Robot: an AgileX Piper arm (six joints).
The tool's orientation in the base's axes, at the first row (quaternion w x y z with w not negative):
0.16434 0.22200 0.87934 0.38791
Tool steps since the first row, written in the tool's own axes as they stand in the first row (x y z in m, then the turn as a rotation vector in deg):
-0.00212 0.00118 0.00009 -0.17 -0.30 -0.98
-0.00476 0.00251 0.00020 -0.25 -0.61 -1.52
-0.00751 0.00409 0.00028 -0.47 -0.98 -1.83
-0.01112 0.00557 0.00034 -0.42 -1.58 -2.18
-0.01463 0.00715 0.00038 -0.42 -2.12 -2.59
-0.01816 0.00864 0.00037 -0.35 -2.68 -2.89
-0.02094 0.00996 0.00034 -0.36 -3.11 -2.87
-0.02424 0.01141 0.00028 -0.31 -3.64 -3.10
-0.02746 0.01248 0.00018 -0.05 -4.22 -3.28
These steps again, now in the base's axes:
0.00215 -0.00033 0.00108 -0.39 -0.87 0.43
0.00479 -0.00084 0.00232 -0.65 -1.42 0.55
0.00757 -0.00126 0.00379 -0.70 -1.95 0.50
0.01104 -0.00221 0.00529 -1.07 -2.49 0.26
0.01445 -0.00305 0.00686 -1.40 -3.07 0.12
0.01783 -0.00399 0.00841 -1.74 -3.55 -0.12
0.02052 -0.00466 0.00975 -1.84 -3.80 -0.46
0.02367 -0.00553 0.01127 -2.12 -4.23 -0.71
0.02663 -0.00662 0.01252 -2.58 -4.56 -1.07

